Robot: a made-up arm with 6 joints.
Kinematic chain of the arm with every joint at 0, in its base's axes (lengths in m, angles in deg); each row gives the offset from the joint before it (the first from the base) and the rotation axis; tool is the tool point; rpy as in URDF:
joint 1: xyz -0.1 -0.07 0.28 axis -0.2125 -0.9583 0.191
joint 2: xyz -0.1 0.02 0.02 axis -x
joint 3: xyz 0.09 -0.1 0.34 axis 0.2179 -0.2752 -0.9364
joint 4: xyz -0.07 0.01 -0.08 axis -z
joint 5: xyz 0.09 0 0.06 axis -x
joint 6: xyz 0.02 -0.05 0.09 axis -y
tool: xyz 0 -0.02 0.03 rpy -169.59 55.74 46.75
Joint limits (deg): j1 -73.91..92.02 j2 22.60..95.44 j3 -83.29..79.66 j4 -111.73..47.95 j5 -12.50..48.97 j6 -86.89..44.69
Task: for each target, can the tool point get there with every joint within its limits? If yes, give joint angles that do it. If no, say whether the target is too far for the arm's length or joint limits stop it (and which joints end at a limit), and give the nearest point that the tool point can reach.
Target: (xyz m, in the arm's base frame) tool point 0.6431 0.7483 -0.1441
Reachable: no: too far | nearest point 0.2117 0.3244 0.2377 | short by 0.715 m
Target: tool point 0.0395 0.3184 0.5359
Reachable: yes | joints -23.69 63.85 11.90 -58.00 17.72 23.72
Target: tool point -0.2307 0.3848 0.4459
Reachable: yes | joints 27.38 73.44 43.84 -26.84 25.55 22.37
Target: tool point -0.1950 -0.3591 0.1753
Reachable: no: joint limits stop it (at a limit: joint 1, joint 2, joint 5, joint 6) | nearest point -0.4728 -0.1034 0.1152 | short by 0.382 m
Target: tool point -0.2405 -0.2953 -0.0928
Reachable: no: joint limits stop it (at a limit: joint 1, joint 2, joint 3, joint 4, joint 5, joint 6) | nearest point -0.4528 -0.0838 0.0979 | short by 0.355 m
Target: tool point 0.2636 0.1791 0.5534
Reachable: yes | joints -46.34 47.70 66.33 -43.26 43.33 -30.36
